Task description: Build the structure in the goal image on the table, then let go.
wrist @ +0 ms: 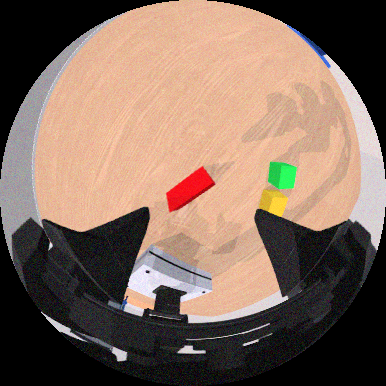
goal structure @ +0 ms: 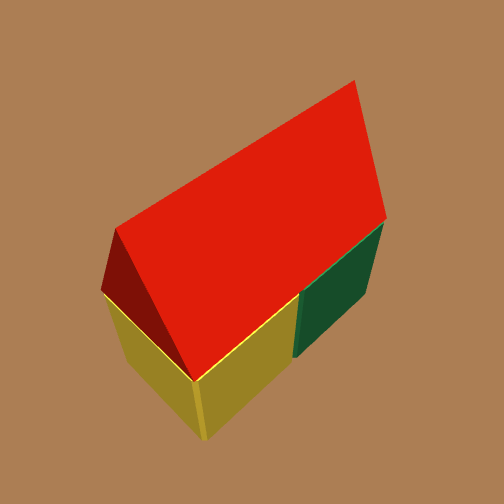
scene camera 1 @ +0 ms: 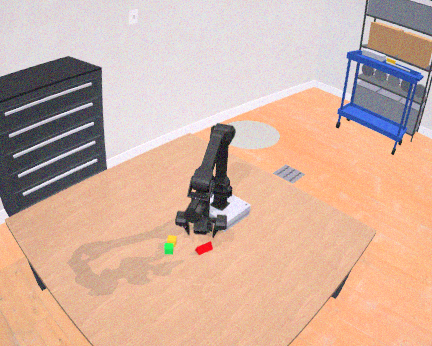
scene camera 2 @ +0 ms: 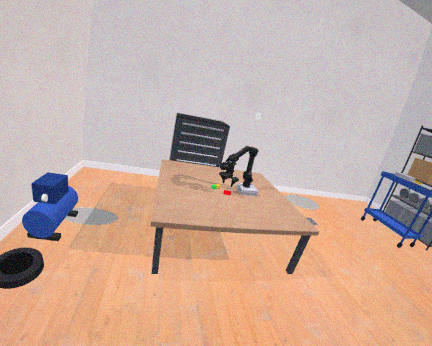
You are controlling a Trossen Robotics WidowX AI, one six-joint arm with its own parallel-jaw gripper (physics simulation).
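Pixels of known places: gripper, fingertip midpoint: (wrist: 204, 213) (scene camera 1: 200, 236) (scene camera 2: 227, 185); arm's base, origin of the base link: (wrist: 168, 291) (scene camera 1: 220, 204) (scene camera 2: 246, 186).
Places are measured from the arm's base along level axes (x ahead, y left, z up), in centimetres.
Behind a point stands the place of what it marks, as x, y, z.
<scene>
A red oblong block (scene camera 1: 204, 248) @(23.5, 9.0, -3.9) (scene camera 2: 227, 192) @(23.1, 9.0, -3.7) (wrist: 191, 189) @(23.6, 8.5, -3.2) lies on the table, set at an angle in the wrist view. A green cube (scene camera 1: 169, 249) @(33.9, -0.4, -2.7) (scene camera 2: 214, 187) @(33.0, 0.1, -3.6) (wrist: 282, 175) @(32.4, -0.5, -2.3) and a yellow block (scene camera 1: 172, 240) @(29.4, -2.5, -2.2) (wrist: 273, 202) @(28.7, -2.2, -2.3) sit close together, apart from the red block; whether they touch is hard to tell. My gripper (scene camera 1: 201, 234) @(24.6, 7.7, 3.0) (scene camera 2: 228, 184) @(24.6, 7.7, 3.0) (wrist: 204, 213) @(24.6, 7.7, 3.0) is open and empty above the table, nearer the base than the red block. In the wrist view the red block shows ahead of the gap between the fingers, and the yellow block shows close beyond the right fingertip.
The arm's pale base (scene camera 1: 235, 212) @(0.6, 8.3, 0.1) (scene camera 2: 248, 190) @(2.1, 9.4, -0.2) (wrist: 172, 275) @(7.8, 2.7, -0.7) stands on the wooden table (scene camera 1: 240, 300) @(36.7, 34.8, -5.6) (scene camera 2: 200, 215) @(57.7, 45.3, -5.6) behind the blocks. A dark drawer cabinet (scene camera 1: 50, 120) (scene camera 2: 200, 140) stands past the table. A blue cart (scene camera 1: 372, 122) (scene camera 2: 395, 223) stands off on the floor.
</scene>
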